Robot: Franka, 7 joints.
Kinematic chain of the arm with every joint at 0, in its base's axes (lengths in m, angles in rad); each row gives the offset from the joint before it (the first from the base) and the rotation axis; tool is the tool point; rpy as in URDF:
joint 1: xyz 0 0 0.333 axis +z
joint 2: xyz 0 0 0 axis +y
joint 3: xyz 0 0 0.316 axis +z
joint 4: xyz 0.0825 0 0 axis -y
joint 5: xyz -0.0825 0 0.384 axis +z
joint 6: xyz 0 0 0 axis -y
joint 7: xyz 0.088 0 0 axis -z
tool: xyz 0 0 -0.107 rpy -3.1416 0 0
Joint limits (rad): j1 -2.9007..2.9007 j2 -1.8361..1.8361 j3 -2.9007..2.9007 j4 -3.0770..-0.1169 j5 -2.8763..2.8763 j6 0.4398..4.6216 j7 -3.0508..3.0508
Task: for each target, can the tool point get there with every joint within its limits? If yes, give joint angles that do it. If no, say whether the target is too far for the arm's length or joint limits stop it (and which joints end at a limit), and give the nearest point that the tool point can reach.
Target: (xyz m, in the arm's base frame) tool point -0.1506 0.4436 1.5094
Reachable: no: too far | nearest point -0.1020 0.3005 1.1300 | short by 0.408 m
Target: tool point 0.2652 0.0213 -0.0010
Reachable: yes | joints -1.4627 1.4096 0.4601 -2.5351 -1.7457 3.1871 0.0414
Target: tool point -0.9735 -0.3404 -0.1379
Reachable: no: too far | nearest point -0.7367 -0.2576 -0.0233 | short by 0.276 m
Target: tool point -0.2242 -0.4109 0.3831
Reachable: yes | joints -1.1052 -0.3073 -0.9088 -2.4116 2.4143 2.7191 1.7335
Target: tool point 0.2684 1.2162 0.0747
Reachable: no: too far | nearest point 0.1810 0.8203 0.1588 | short by 0.414 m
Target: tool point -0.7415 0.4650 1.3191
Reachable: no: too far | nearest point -0.4825 0.3026 0.9746 | short by 0.461 m
